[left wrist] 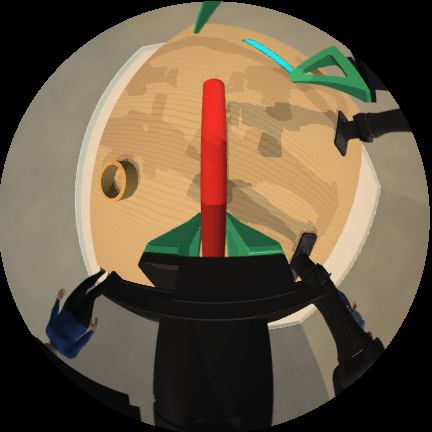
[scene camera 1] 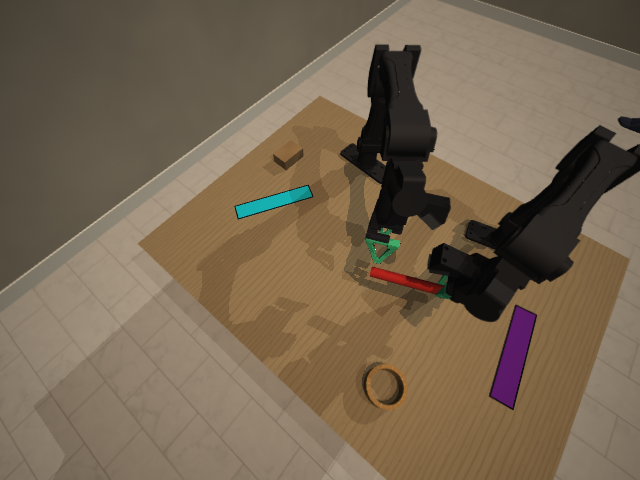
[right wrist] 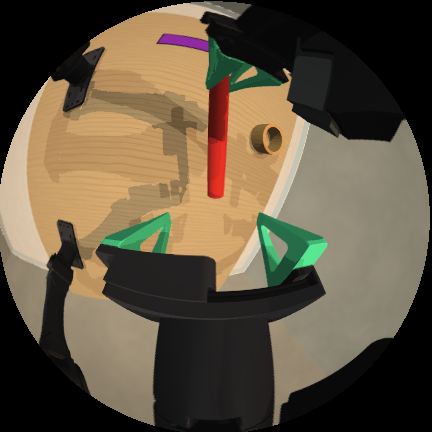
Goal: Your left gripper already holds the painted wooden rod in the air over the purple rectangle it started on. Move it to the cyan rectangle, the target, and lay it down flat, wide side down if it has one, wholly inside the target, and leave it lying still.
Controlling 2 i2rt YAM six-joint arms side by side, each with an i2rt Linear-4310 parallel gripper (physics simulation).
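Pixels of known places: left gripper, between the fingertips: (left wrist: 213, 217) (scene camera 1: 438, 290) (right wrist: 216, 87); right gripper, between the fingertips: (left wrist: 253, 51) (scene camera 1: 379, 249) (right wrist: 213, 216); left arm's base, origin of its link: (left wrist: 297, 260) (scene camera 1: 499, 241); right arm's base, origin of its link: (left wrist: 341, 131) (scene camera 1: 366, 163) (right wrist: 70, 246).
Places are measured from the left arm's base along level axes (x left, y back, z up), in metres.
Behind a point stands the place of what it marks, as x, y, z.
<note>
The red rod (scene camera 1: 398, 277) {-0.256, -0.320, 0.156} (left wrist: 213, 150) {-0.224, -0.313, 0.159} (right wrist: 217, 160) {-0.266, -0.315, 0.155} is held near one end in my left gripper (scene camera 1: 443, 288) {-0.160, -0.305, 0.146} (left wrist: 213, 217) {-0.160, -0.305, 0.146} (right wrist: 216, 87) {-0.160, -0.305, 0.146}, which is shut on it. The rod is in the air over the middle of the table, its free end pointing toward my right gripper. My right gripper (scene camera 1: 383, 250) {-0.320, -0.294, 0.202} (left wrist: 253, 51) (right wrist: 213, 216) {-0.320, -0.294, 0.202} is open and empty, close beyond that free end. The cyan rectangle (scene camera 1: 273, 202) {-0.703, -0.177, 0.001} (left wrist: 270, 54) {-0.701, -0.181, 0.001} lies at the upper left in scene camera 1; a right finger hides part of it in the left wrist view. The purple rectangle (scene camera 1: 514, 356) {0.095, -0.324, 0.001} (right wrist: 182, 41) lies at the right in scene camera 1.
A small wooden block (scene camera 1: 287, 155) {-0.741, -0.004, 0.040} stands above the cyan rectangle in scene camera 1. A wooden ring (scene camera 1: 386, 366) {-0.199, -0.497, 0.050} (left wrist: 102, 181) {-0.183, -0.574, 0.043} lies near the table's lower edge. The two arms stand close together over the wooden table (scene camera 1: 180, 237) {-0.900, -0.418, 0.000}, with their shadows across it.
</note>
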